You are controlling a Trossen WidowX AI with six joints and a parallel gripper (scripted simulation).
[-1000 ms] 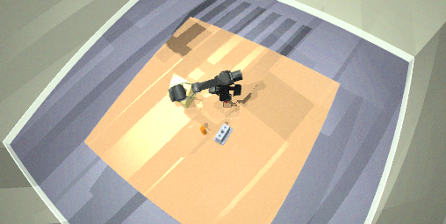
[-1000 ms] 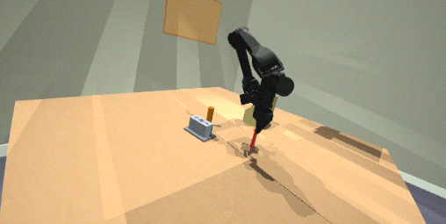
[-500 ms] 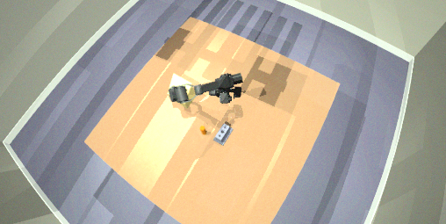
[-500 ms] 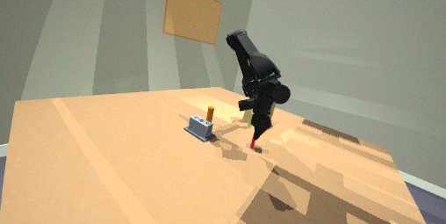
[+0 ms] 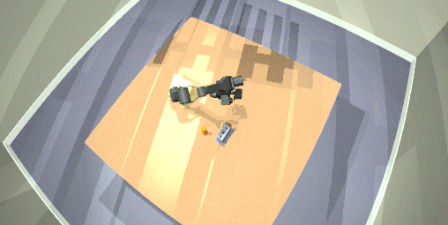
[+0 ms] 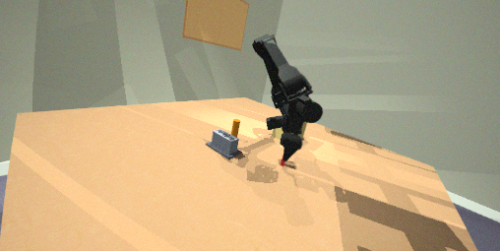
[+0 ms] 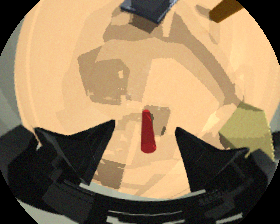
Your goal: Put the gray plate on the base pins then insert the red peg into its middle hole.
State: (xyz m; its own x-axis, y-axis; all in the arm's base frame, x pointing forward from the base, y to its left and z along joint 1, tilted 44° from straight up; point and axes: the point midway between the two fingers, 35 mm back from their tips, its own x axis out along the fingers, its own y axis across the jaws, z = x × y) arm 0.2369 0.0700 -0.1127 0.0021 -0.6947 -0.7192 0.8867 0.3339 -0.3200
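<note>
Right now my gripper tip is 10 cm short of the gray plate and 19 cm to the left of it. Round my gripper tip: red peg: right at my gripper tip; base: 11 cm ahead, 19 cm to the right, 3 cm below; orange cylinder: 24 cm to the right.
</note>
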